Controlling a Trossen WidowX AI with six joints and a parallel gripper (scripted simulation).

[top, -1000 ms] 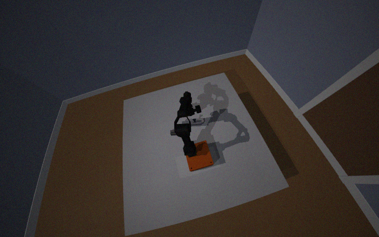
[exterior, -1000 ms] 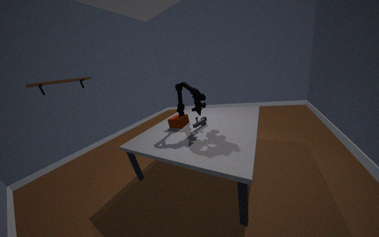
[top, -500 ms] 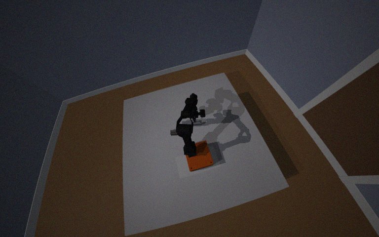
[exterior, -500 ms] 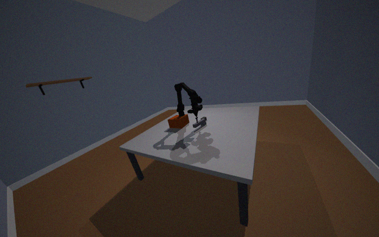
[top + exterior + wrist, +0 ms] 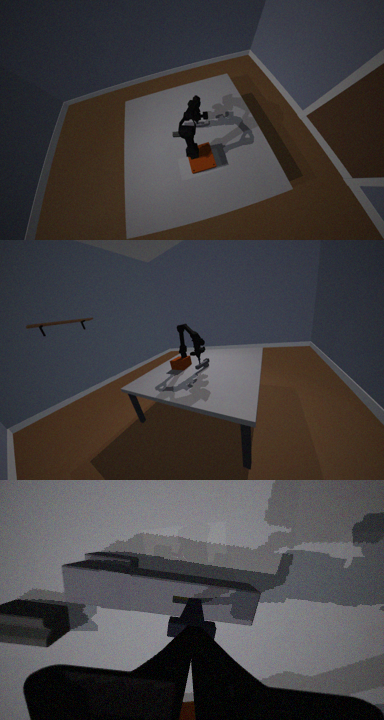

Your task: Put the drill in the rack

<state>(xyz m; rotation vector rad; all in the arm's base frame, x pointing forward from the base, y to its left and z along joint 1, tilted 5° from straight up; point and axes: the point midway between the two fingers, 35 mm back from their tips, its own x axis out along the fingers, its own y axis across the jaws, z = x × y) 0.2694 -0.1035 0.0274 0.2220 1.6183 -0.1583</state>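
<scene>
Now: gripper tip 30 mm above the dark key. Also, from my gripper tip: drill: 80 mm below, 50 mm to the left, 10 mm ahead.
</scene>
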